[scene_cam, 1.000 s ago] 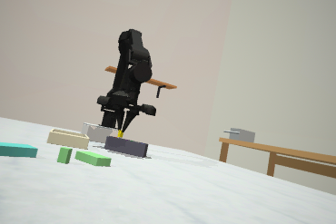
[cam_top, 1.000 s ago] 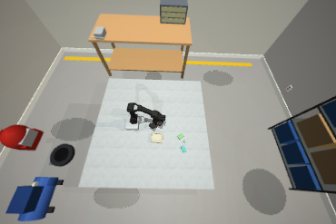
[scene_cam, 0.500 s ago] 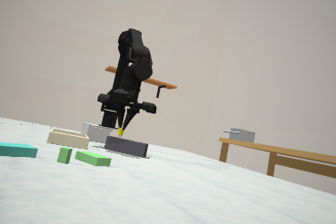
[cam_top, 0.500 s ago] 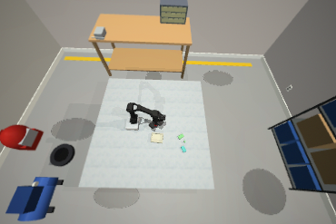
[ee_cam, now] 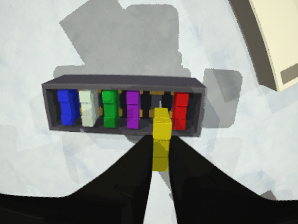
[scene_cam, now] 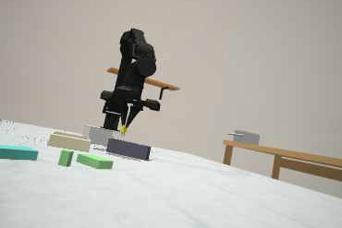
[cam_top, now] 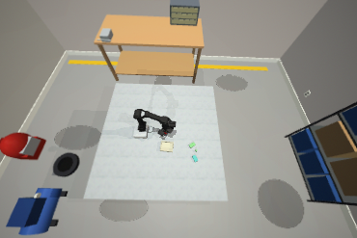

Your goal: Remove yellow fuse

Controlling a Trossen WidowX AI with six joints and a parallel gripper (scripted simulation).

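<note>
My gripper tip is 150 mm to the left of the beige tray, 80 mm above it and 10 mm past it. From my gripper tip the other things lie so: purple fuse: 60 mm below, 10 mm to the left, 10 mm ahead; then red fuse: 60 mm below, 10 mm to the right, 10 mm behind; then yellow fuse: 10 mm below.
</note>
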